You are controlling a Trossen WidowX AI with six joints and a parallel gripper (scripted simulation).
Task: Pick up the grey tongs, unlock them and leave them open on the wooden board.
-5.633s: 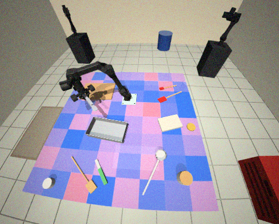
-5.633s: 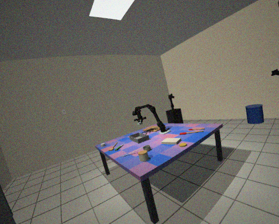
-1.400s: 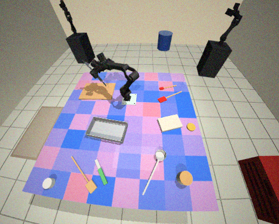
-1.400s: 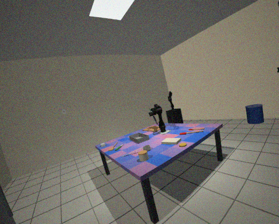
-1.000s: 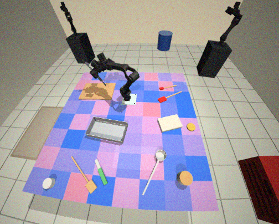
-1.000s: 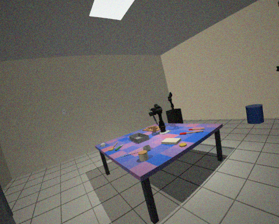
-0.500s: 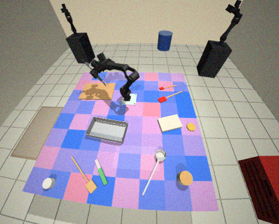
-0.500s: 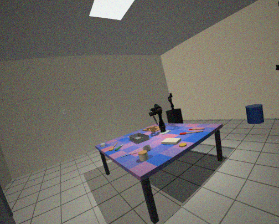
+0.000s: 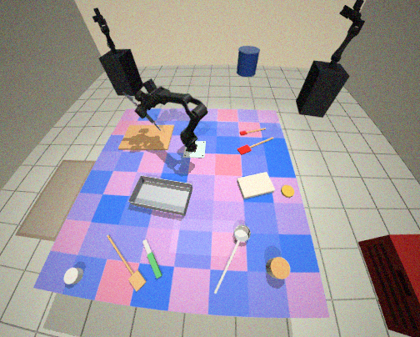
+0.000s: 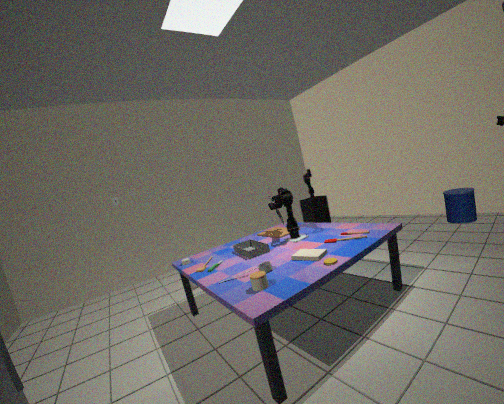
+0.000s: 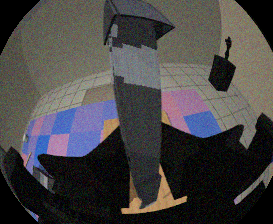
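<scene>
Right now my gripper tip is 220 mm above the wooden board. Round my gripper tip: roasting tin (430 mm ahead, 280 mm to the left, 200 mm below); then cream block (780 mm to the left, 270 mm ahead, 220 mm below); then green-and-white tool (720 mm ahead, 320 mm to the left, 220 mm below).
</scene>
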